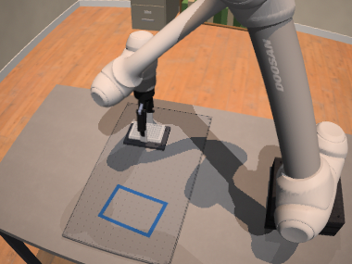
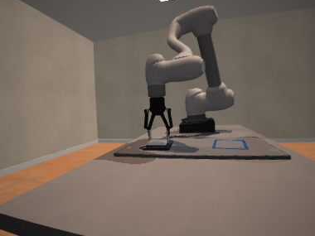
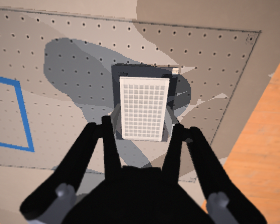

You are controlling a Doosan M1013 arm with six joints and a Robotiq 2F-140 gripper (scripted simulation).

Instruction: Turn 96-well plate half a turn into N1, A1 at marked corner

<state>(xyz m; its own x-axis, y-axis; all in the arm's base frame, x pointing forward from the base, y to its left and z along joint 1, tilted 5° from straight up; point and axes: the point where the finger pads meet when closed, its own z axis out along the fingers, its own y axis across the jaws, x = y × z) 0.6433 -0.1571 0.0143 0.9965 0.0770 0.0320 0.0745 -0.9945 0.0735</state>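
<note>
My gripper is now 4 cm above the plate nest N1. The rest, counted from my hand: corner mark 8 cm ahead, 5 cm to the right, 3 cm below; then white 96-well plate 2 cm below.
</note>
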